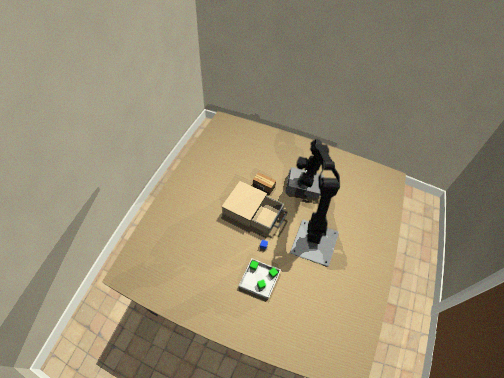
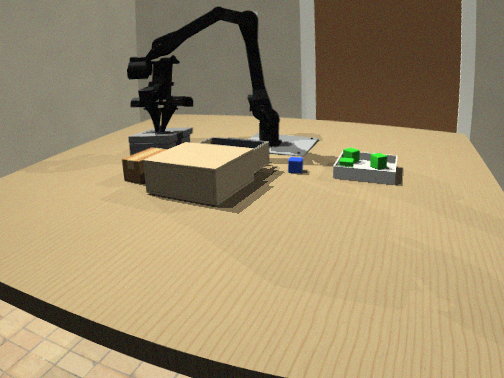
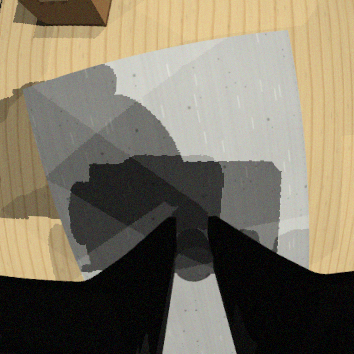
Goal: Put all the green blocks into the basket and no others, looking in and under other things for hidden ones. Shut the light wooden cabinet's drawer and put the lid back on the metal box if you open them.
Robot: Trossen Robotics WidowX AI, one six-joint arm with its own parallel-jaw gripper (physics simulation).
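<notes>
My gripper (image 1: pixel 305 184) (image 2: pixel 161 131) (image 3: pixel 191 224) points down and is shut on the round knob (image 3: pixel 194 267) of the metal box's lid. The grey lid (image 1: pixel 296 175) (image 2: pixel 141 136) (image 3: pixel 240 110) is at the top of the metal box (image 1: pixel 295 191) (image 2: pixel 144 146); whether it is fully seated is unclear. The box's inside is hidden. Three green blocks (image 1: pixel 254 265) (image 1: pixel 273 272) (image 1: pixel 261 284) (image 2: pixel 351 155) (image 2: pixel 378 161) (image 2: pixel 346 162) lie in the white basket (image 1: pixel 251 282) (image 2: pixel 362 175). The light wooden cabinet (image 1: pixel 245 201) (image 2: pixel 200 152) has its drawer (image 1: pixel 258 227) open; no block shows in it.
A blue block (image 1: pixel 264 244) (image 2: pixel 296 165) lies on the table between the cabinet and the basket. A brown box (image 1: pixel 264 182) (image 2: pixel 134 169) (image 3: pixel 75 12) stands beside the cabinet, near the metal box. The open drawer juts toward the arm's base plate (image 1: pixel 327 252) (image 2: pixel 297 144).
</notes>
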